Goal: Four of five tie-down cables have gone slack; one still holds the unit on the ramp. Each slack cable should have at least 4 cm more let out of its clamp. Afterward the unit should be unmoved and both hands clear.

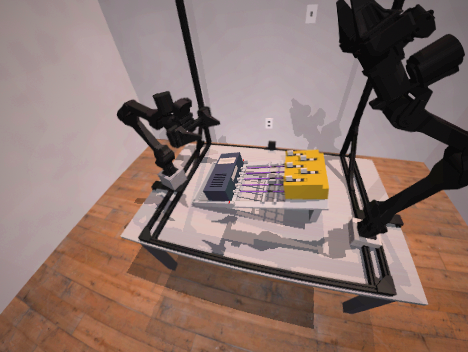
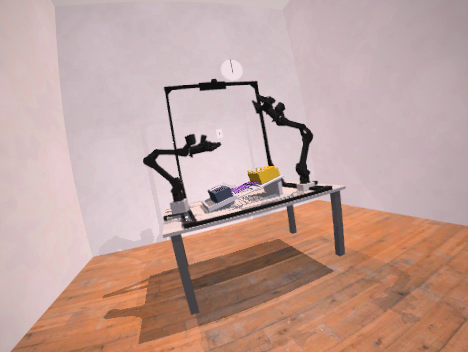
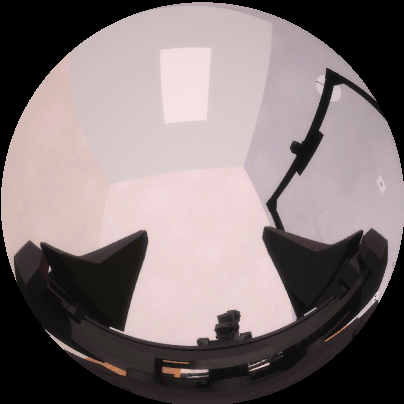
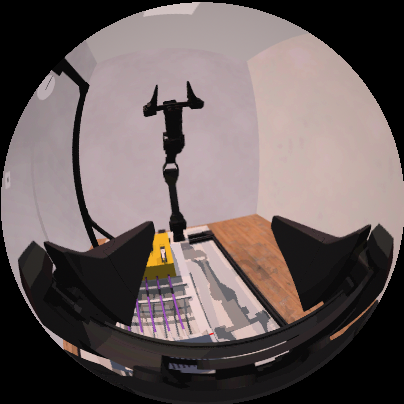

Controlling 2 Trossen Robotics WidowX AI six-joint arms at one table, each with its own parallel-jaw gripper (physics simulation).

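The dark blue unit [image 1: 220, 182] [image 2: 220, 193] sits at the low end of the white ramp [image 1: 320, 204]. Several thin purple cables [image 1: 265, 191] [image 2: 245, 187] [image 4: 176, 306] run from it to the yellow block [image 1: 306, 189] [image 2: 266, 175] [image 4: 161, 271] at the high end. Small white and black clamps stand on the block's top. Which cables are slack is too small to tell. My left gripper [image 1: 353, 7] [image 2: 259, 101] [image 3: 206, 235] [image 4: 172, 81] is open and empty, high above the table's right side. My right gripper [image 1: 210, 129] [image 2: 219, 145] [image 4: 214, 224] is open and empty, raised above the unit's side.
A black frame [image 1: 250, 271] [image 2: 212, 85] edges the table and rises in posts to an overhead bar. White crosspieces lie among the cables between the unit and the block. A small black box [image 1: 272, 145] stands at the table's back edge.
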